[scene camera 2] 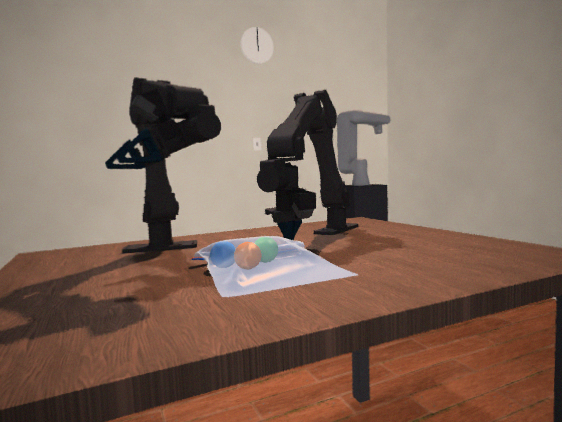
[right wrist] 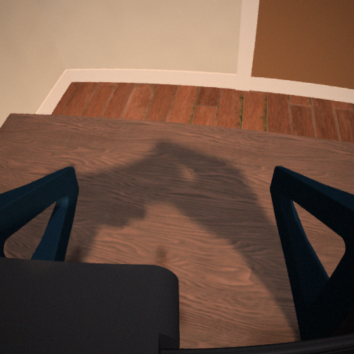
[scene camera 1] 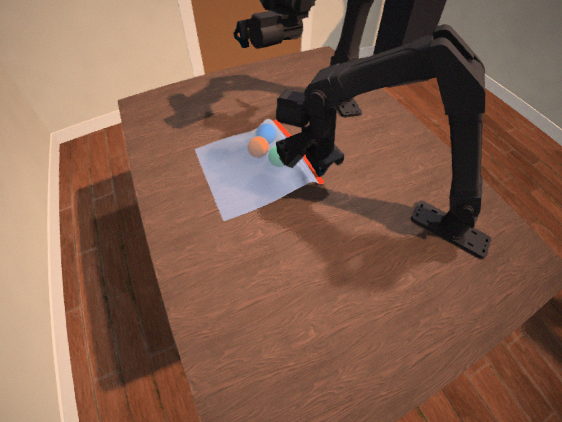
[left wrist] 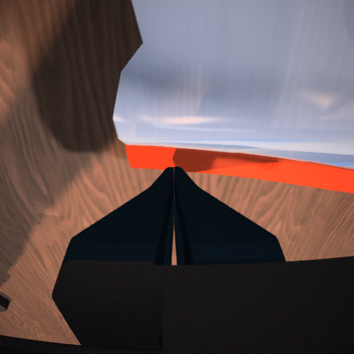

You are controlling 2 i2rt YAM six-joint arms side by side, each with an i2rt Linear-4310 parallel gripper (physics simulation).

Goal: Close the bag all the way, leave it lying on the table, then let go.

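Observation:
The pale see-through bag [scene camera 1: 235,185] [scene camera 2: 305,276] [left wrist: 225,90] lies on the table, holding a blue ball [scene camera 1: 266,132] [scene camera 2: 222,254], an orange ball [scene camera 1: 258,146] [scene camera 2: 248,255] and a green ball [scene camera 1: 275,156] [scene camera 2: 266,249]. A red strip [scene camera 1: 282,129] [left wrist: 300,172] runs along its mouth. My left gripper [scene camera 2: 290,237] [left wrist: 173,178] is shut and empty, pointing down, its tips at the strip's outer edge near one corner in the left wrist view. Whether they touch it is unclear. My right gripper [right wrist: 174,177] [scene camera 2: 108,165] is open and empty, raised away from the bag.
The wooden table [scene camera 1: 300,310] [scene camera 2: 425,280] carries both arm bases [scene camera 1: 450,227] [scene camera 2: 160,246]. The left arm reaches over the bag's mouth in scene camera 1. A grey arm on a dark pedestal [scene camera 2: 367,200] stands behind the table.

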